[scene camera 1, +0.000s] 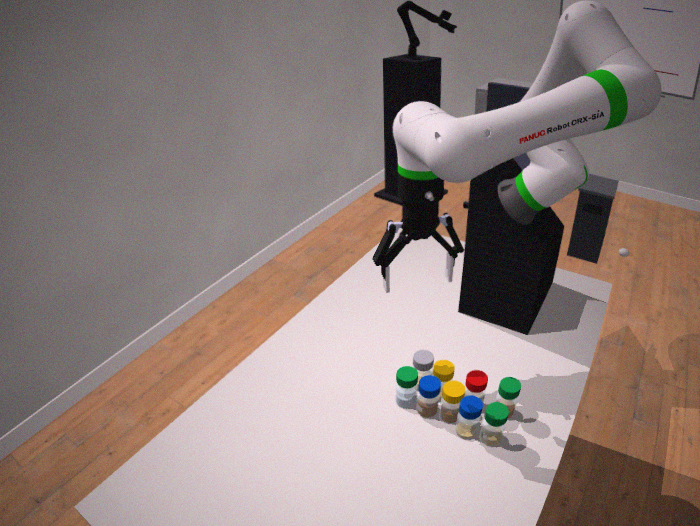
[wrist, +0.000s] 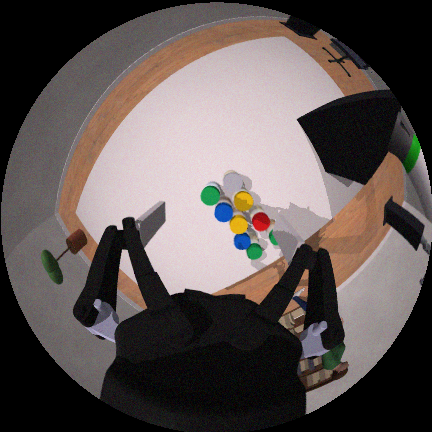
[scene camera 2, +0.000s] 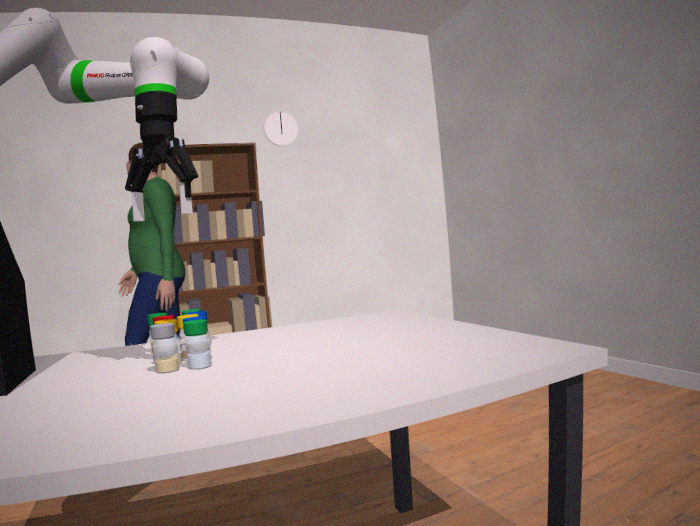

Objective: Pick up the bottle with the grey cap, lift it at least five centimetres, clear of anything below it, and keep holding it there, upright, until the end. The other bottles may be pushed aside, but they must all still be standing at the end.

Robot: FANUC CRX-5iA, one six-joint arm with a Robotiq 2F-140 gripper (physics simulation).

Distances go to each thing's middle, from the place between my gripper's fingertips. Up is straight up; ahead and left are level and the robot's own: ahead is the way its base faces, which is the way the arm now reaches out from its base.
Now: hand 30 mm past the grey-capped bottle (scene camera 2: 165, 352), 10 mm to the right of it and 290 mm above it. Also, from my hand: green-capped bottle (scene camera 2: 198, 352) 50 mm ahead, 20 mm to the left, 290 mm below.
